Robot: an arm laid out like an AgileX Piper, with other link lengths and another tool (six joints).
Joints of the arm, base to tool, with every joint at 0 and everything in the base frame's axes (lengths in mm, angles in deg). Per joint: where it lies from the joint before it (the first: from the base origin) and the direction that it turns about. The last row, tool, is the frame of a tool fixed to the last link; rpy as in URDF.
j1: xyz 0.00 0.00 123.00 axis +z
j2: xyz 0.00 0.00 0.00 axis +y
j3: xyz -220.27 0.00 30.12 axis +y
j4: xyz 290.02 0.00 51.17 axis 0.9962 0 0.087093
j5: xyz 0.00 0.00 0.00 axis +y
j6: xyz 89.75 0.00 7.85 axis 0.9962 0 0.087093
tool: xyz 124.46 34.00 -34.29 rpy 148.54 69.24 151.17
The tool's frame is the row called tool.
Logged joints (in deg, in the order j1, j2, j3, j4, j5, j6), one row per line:
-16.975, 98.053, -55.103, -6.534, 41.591, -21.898
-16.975, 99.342, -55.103, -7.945, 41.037, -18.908
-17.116, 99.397, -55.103, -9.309, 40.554, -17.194
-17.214, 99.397, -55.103, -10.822, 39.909, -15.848
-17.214, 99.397, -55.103, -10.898, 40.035, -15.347
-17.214, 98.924, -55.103, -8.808, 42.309, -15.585
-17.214, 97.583, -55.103, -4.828, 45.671, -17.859
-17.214, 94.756, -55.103, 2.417, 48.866, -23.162
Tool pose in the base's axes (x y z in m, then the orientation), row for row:
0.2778, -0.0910, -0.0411, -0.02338, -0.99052, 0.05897, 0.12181
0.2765, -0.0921, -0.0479, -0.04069, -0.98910, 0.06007, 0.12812
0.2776, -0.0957, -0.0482, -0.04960, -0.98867, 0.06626, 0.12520
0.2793, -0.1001, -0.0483, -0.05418, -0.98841, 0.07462, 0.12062
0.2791, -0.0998, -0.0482, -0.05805, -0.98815, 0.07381, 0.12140
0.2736, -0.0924, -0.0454, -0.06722, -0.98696, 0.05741, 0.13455
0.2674, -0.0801, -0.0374, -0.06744, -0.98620, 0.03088, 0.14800
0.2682, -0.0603, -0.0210, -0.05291, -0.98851, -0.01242, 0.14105
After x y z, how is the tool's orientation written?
As a quaternion, x y z w.
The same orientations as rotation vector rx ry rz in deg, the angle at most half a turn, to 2 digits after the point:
-3.91, -165.67, 9.86
-6.78, -164.84, 10.01
-8.28, -165.04, 11.06
-9.07, -165.43, 12.49
-9.71, -165.31, 12.35
-11.16, -163.88, 9.53
-11.11, -162.52, 5.09
-8.75, -163.54, -2.05

